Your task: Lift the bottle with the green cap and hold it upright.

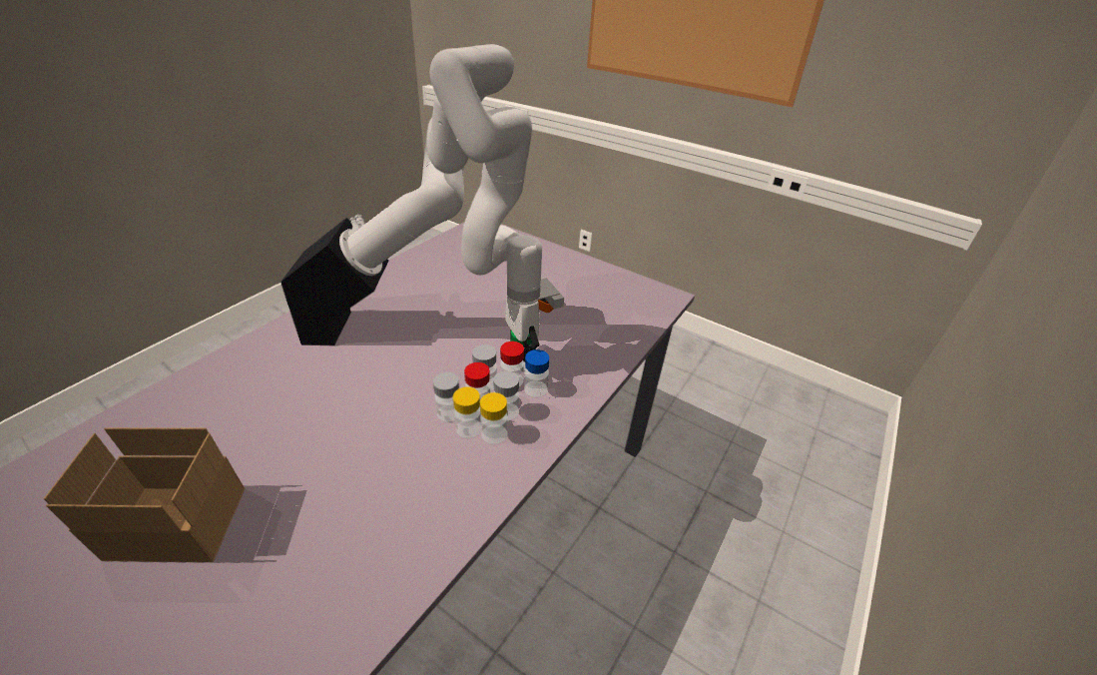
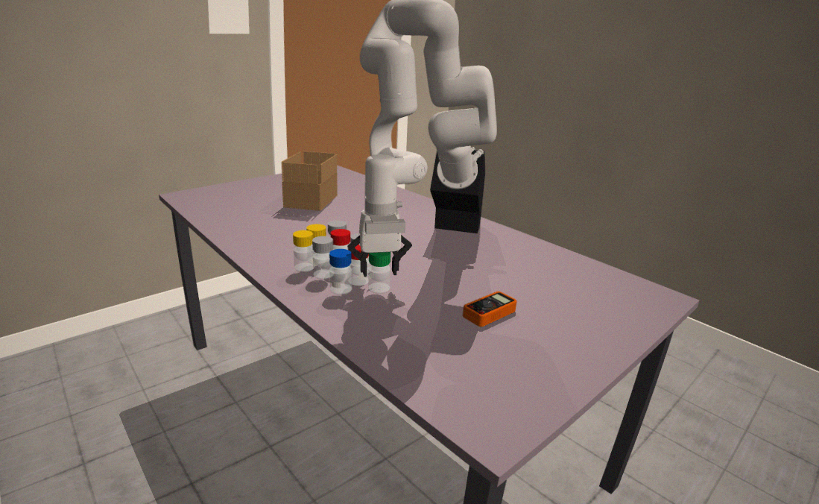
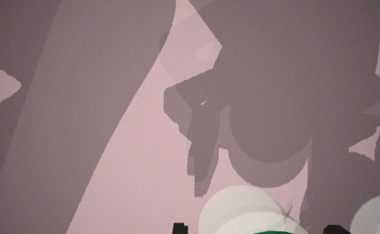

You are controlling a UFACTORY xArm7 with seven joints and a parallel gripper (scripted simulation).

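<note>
My gripper is now 1 cm above the green-capped bottle. Also, from my hand: cardboard box 79 cm to the right, 3 cm ahead, 1 cm above; then blue-capped bottle 10 cm ahead, 2 cm to the right, 1 cm below; then orange multimeter 22 cm behind, 19 cm to the left, 4 cm below.
</note>
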